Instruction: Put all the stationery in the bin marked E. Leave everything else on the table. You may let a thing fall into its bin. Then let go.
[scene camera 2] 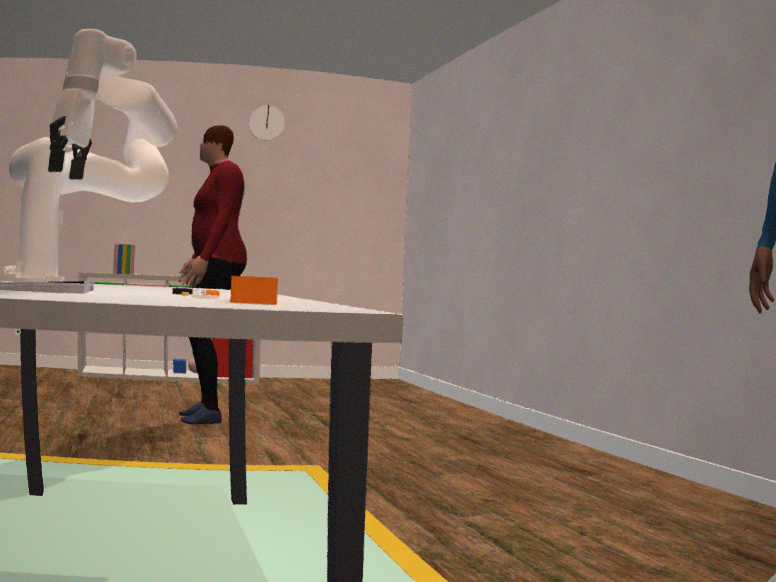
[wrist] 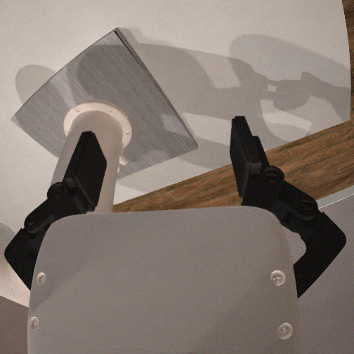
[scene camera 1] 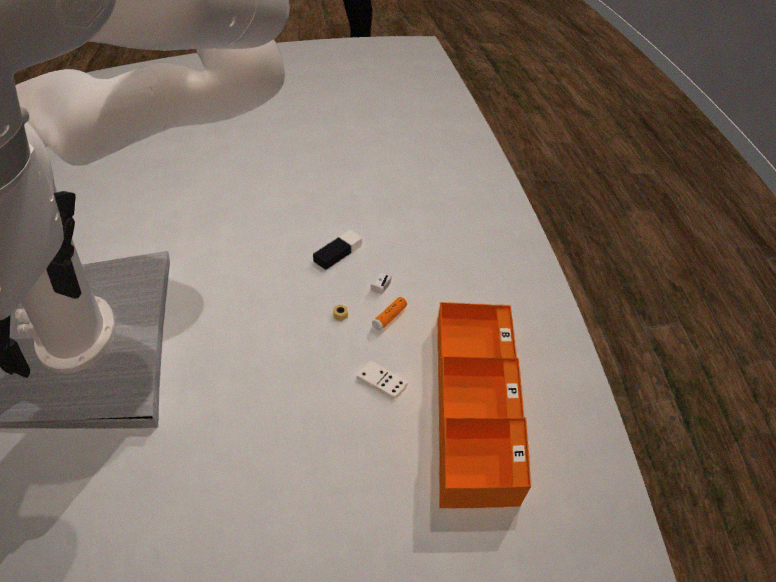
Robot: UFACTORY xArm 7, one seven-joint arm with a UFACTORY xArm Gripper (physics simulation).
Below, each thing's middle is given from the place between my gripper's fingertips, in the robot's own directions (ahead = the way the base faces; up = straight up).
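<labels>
The eraser (scene camera 1: 347, 243) is there, and my hand's well short of it, a long way to the right of it and a good bit above it.
</labels>
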